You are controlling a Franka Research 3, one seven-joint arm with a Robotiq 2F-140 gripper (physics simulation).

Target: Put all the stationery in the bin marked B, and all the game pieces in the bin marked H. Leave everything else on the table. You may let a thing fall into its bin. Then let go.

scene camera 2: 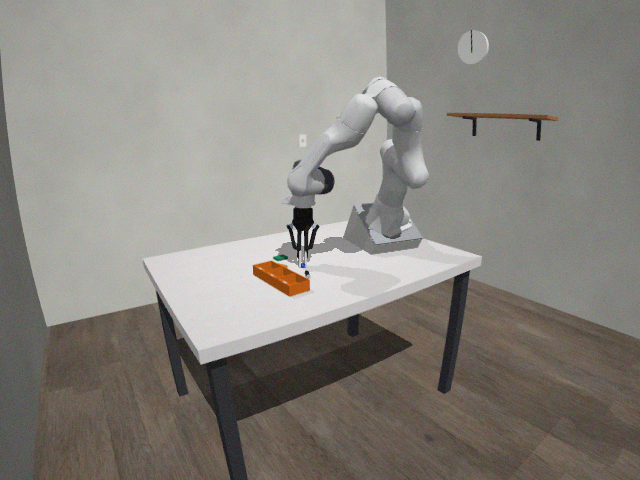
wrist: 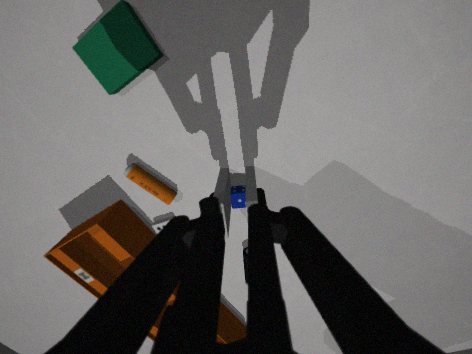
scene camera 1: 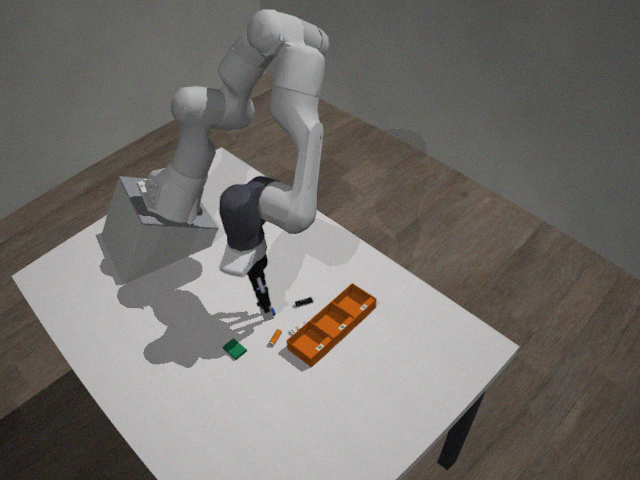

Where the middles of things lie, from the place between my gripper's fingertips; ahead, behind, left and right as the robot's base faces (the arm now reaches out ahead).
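Labels:
Measured from my hand, the orange battery [wrist: 133, 172] is 1 cm above, 8 cm ahead and 3 cm to the right. The orange three-bin tray [scene camera 1: 325, 330] is 2 cm above my hand, and it lies 14 cm ahead of it and 11 cm to the left of it.

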